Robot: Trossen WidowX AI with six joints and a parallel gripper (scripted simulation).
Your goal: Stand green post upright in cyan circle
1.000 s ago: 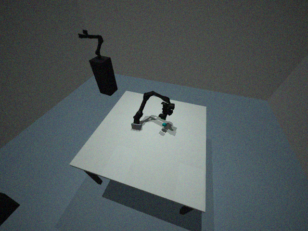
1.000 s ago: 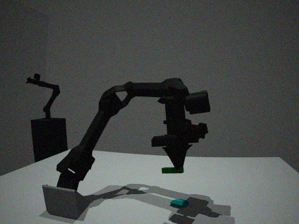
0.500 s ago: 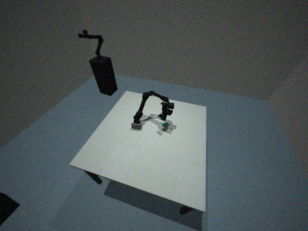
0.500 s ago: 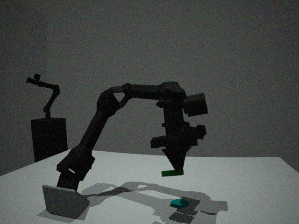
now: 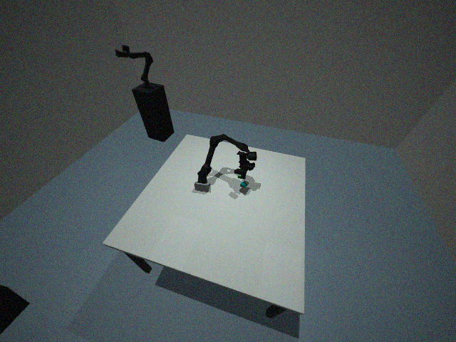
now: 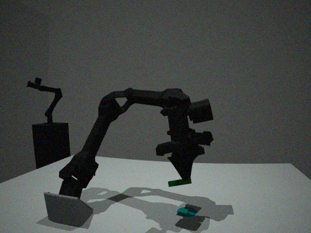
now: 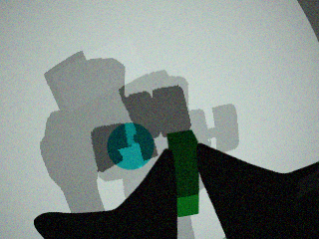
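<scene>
Now: the cyan circle 20 mm to the left of my gripper tip and 120 mm below it. Also, from my gripper tip: green post (20 mm behind, 10 mm below).
</scene>
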